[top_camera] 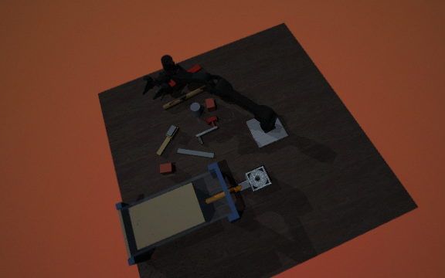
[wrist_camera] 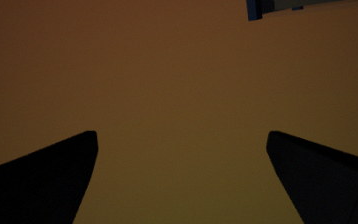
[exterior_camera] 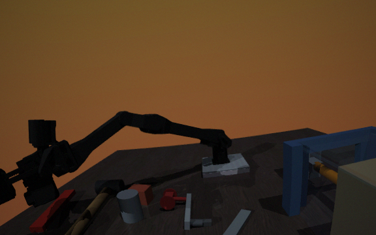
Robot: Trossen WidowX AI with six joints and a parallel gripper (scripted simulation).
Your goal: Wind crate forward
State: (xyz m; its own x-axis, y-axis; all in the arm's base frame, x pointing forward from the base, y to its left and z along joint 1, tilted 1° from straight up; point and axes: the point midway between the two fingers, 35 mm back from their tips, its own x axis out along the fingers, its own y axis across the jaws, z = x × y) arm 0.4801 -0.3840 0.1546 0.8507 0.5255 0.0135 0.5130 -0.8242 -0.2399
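Right now my gripper tip is 230 mm to the right of the winch handle, 210 mm past it and 170 mm above it. Also, from my gripper tip: red knob (250 mm behind, 210 mm to the left, 160 mm below); then red bar (230 mm behind, 180 mm below, 170 mm to the right); then brush (180 mm to the left, 160 mm below, 10 mm ahead).
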